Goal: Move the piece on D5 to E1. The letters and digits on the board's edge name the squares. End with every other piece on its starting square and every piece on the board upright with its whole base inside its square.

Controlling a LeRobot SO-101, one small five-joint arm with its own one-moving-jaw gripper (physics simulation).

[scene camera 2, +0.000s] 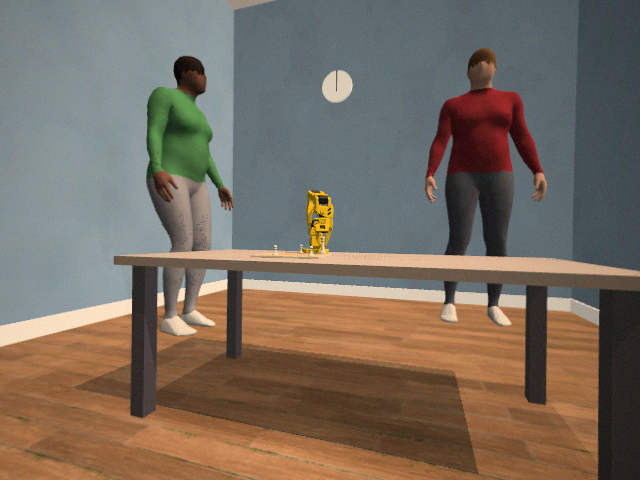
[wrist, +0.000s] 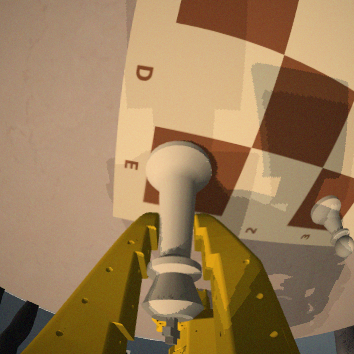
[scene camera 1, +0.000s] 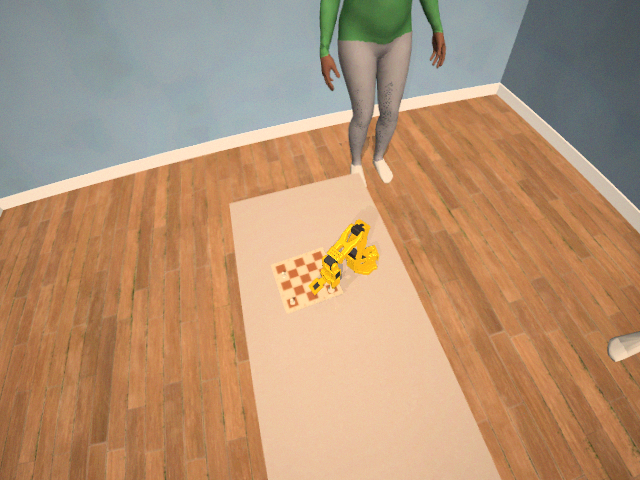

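Seen in the pictures: hand at its tool point: [scene camera 2: 324,245] [wrist: 158,226] [scene camera 1: 332,287]; arm's base at its link origin: [scene camera 1: 358,264].
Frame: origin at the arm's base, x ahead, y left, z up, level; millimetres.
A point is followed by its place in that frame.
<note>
A tall white king [wrist: 177,200] @[x 135, y 80, z 32 mm] [scene camera 1: 331,289] @[x 131, y 86, z 24 mm] [scene camera 2: 323,242] @[x 131, y 82, z 47 mm] is between the jaws of my gripper [wrist: 176,220] @[x 126, y 84, z 36 mm] in the wrist view, its crown toward the camera. The gripper is shut on it, below the head. The king's round base is over the dark corner square E1 [wrist: 227,175] @[x 133, y 59, z 6 mm], near the letter E. It looks upright in scene camera 2. Whether the base touches the board [wrist: 195,75] @[x 167, y 85, z 6 mm] is hard to tell. D5 does not show in the wrist view.
A small white piece [wrist: 330,212] @[x 136, y 1, z 14 mm] stands on the dark square E3. In scene camera 1, white pieces stand at the board's near left corner [scene camera 1: 292,300] @[x 277, y 93, z 34 mm] and along its left side [scene camera 1: 283,273] @[x 287, y -24, z 35 mm]. The arm covers part of the board. Two people stand beyond the table.
</note>
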